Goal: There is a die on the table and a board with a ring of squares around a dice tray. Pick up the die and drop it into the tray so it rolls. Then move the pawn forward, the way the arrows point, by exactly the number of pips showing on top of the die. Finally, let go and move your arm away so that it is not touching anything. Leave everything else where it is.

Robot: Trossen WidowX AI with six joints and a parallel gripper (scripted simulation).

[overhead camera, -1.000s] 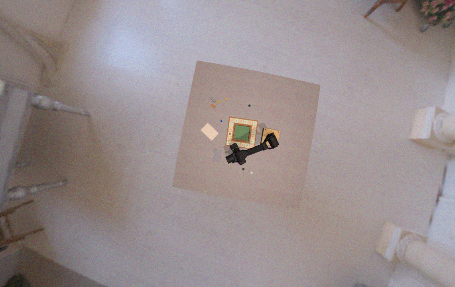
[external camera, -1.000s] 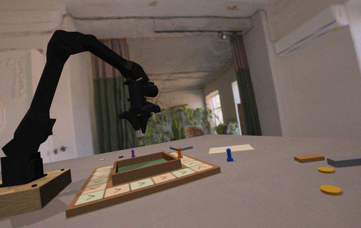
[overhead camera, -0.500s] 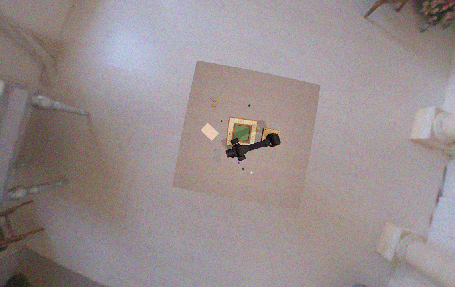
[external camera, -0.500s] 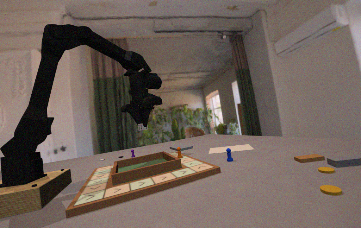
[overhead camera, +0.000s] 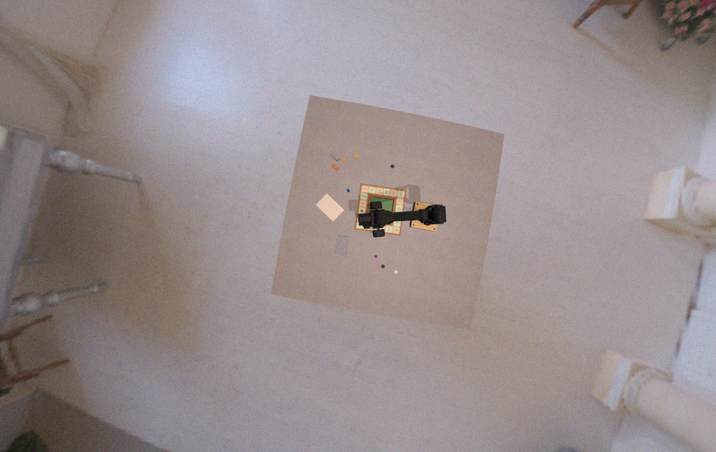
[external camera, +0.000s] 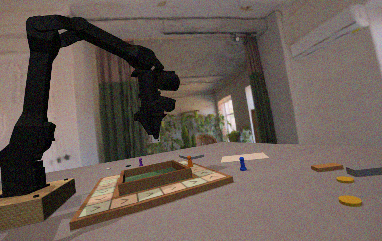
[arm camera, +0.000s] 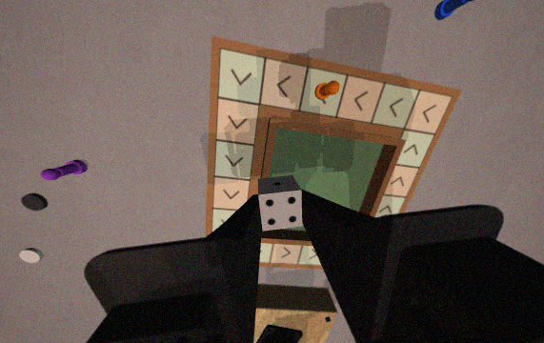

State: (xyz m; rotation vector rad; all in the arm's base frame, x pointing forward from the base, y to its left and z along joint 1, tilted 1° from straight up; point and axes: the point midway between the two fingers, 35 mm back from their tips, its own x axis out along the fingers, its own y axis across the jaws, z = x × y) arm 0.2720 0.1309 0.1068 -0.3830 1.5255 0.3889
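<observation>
The orange pawn lies 100 mm ahead of my gripper tip, 80 mm below it and 20 mm to the right of it. The rest, counted from my gripper tip: blue pawn 220 mm ahead, 110 mm to the right, 90 mm below; purple pawn 200 mm to the left, 90 mm below, 90 mm behind; white die right at my gripper tip.
</observation>
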